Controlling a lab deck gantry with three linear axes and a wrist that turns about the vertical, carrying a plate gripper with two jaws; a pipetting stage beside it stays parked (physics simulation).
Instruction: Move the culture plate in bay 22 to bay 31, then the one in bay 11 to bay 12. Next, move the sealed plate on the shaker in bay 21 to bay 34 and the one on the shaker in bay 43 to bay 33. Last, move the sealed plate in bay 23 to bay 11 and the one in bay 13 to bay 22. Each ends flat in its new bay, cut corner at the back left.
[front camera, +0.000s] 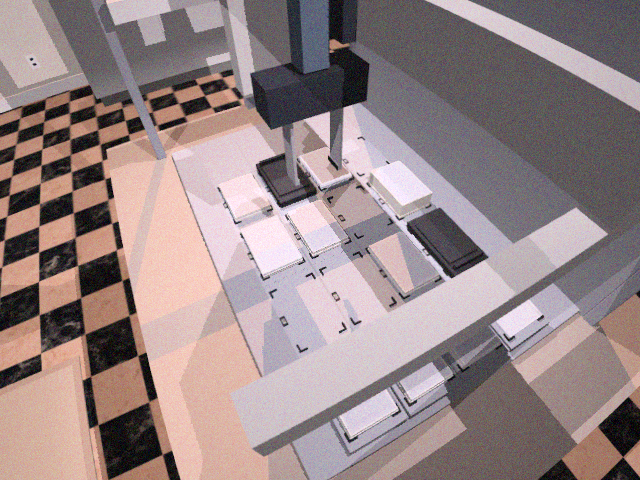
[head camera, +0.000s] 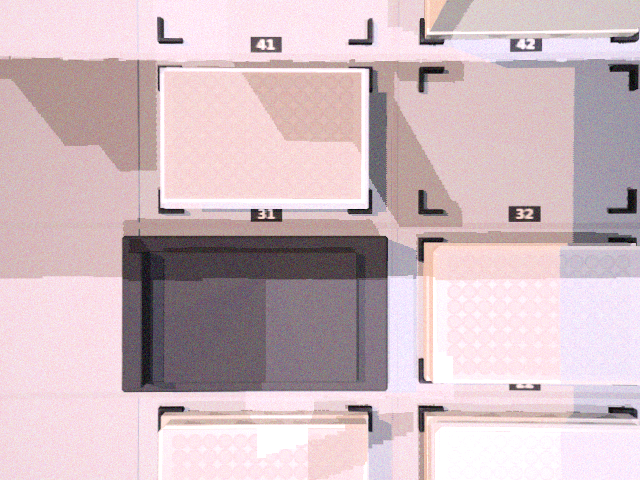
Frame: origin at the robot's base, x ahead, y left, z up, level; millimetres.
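Where they show: gripper, fingertip midpoint: (front camera: 314, 171); robot's base, origin of the base link: (front camera: 219, 188).
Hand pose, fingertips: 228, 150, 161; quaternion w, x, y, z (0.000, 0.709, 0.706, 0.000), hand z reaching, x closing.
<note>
Things, the pixels of their top centre, and the offset from my fingertips, as dx, dy, dz. "*": a spot on its surface instead.
- bay 31, surface spot: (head camera: 263, 134) (front camera: 324, 164) * -163, +108, -146
- bay 11, surface spot: (head camera: 232, 454) * -182, -83, -146
- bay 12, surface spot: (head camera: 532, 454) (front camera: 280, 236) * -5, -81, -144
- bay 22, surface spot: (head camera: 516, 320) (front camera: 312, 220) * -12, -3, -146
- bay 21, middle of its top: (head camera: 251, 318) (front camera: 284, 172) -168, +1, -130
- bay 43, middle of its top: (front camera: 448, 235) +168, +215, -130
- plate, middle of its top: (front camera: 403, 259) +164, +107, -146
- tall pale block, middle of its top: (front camera: 400, 181) +0, +214, -119
My gripper (front camera: 316, 175) is open and empty, raised above the deck; it does not show in the head view. Plates lie flat in bay 31 (front camera: 324, 167) (head camera: 263, 134), bay 11 (front camera: 244, 197) (head camera: 232, 454), bay 12 (front camera: 272, 245) (head camera: 532, 454) and bay 22 (front camera: 316, 227) (head camera: 516, 320). The bay 22 plate has its cut corner at the back left. The shaker in bay 21 (front camera: 279, 178) (head camera: 258, 320) carries no plate. The shaker in bay 43 (front camera: 447, 240) is empty too. A plate (front camera: 403, 263) lies in bay 33. Bay 34 is shaded and partly hidden by the front beam.
A tall pale block (front camera: 400, 188) stands in bay 42. More plates (front camera: 369, 413) (front camera: 421, 382) (front camera: 519, 317) lie on the front side of the grey beam (front camera: 382, 356), which crosses the deck. Bays 13, 23, 32 and 41 show no plate. A thin post (front camera: 134, 93) rises at the back left.
</note>
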